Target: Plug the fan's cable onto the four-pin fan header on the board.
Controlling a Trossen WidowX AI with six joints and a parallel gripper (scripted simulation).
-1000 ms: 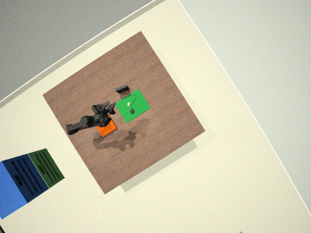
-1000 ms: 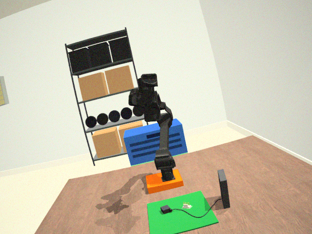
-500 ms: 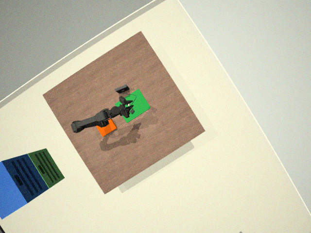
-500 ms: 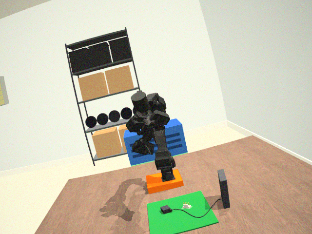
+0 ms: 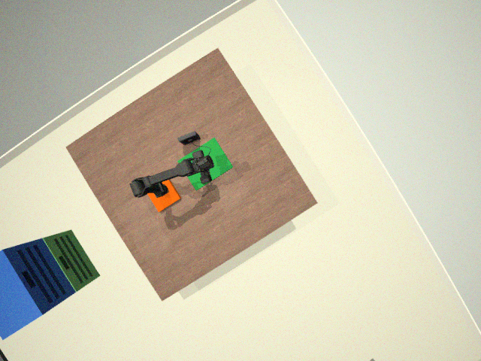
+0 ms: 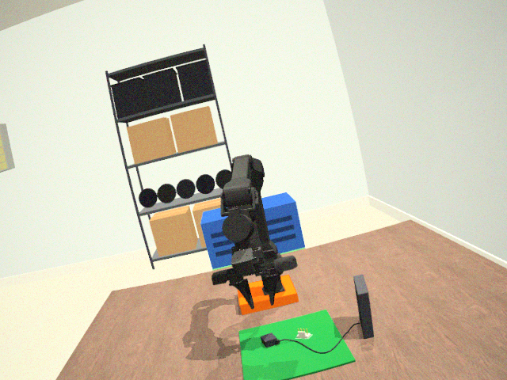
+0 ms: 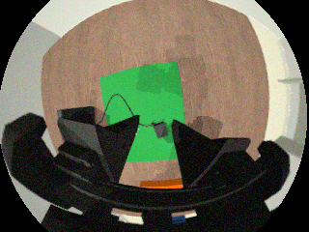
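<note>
The fan plug is 120 mm below my gripper tip and 60 mm behind it. Round my gripper tip: green board 140 mm below, 40 mm to the left, 20 mm behind; then fan header 130 mm below, 80 mm to the left, 40 mm behind; then dark fan 220 mm to the left, 70 mm below, 10 mm behind.
</note>
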